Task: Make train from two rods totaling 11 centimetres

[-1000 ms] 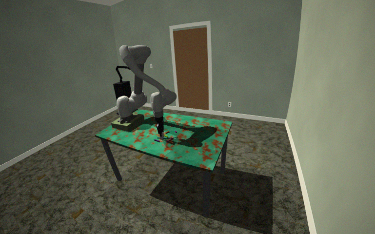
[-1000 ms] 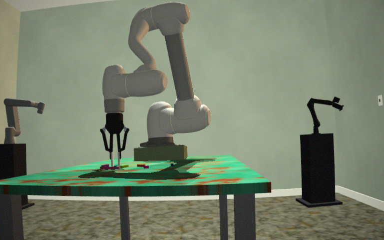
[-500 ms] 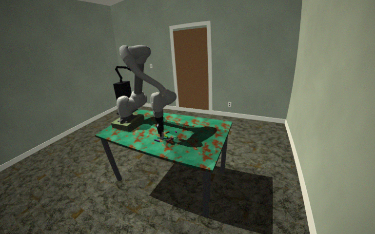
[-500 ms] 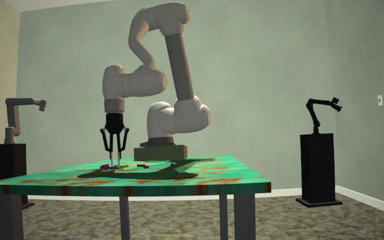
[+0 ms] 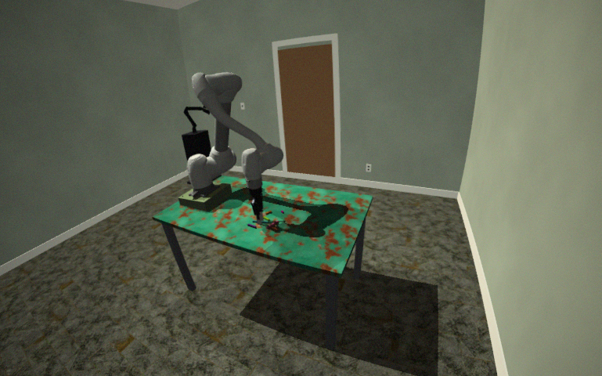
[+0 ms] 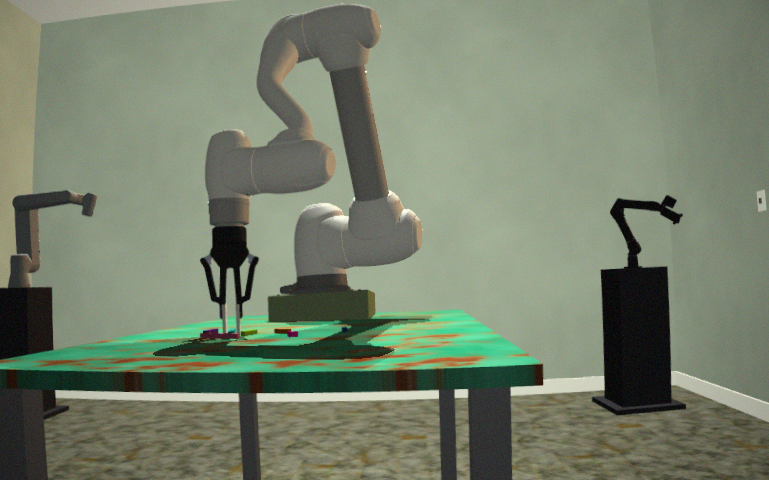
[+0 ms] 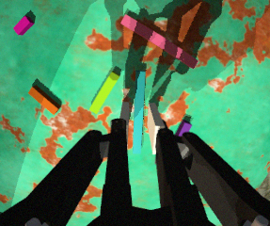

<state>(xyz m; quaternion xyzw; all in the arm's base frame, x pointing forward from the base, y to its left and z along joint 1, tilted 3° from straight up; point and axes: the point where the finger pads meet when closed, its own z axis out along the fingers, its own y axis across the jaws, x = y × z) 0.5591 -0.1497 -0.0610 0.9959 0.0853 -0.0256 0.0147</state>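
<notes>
Right now my hand is 30 mm above the turquoise rod. Round my hand: purple rod 60 mm to the right, 30 mm below, 30 mm behind; then lime rod 40 mm to the left, 30 mm below, 20 mm ahead; then pink rod 80 mm ahead, 30 mm below, 10 mm to the right.
</notes>
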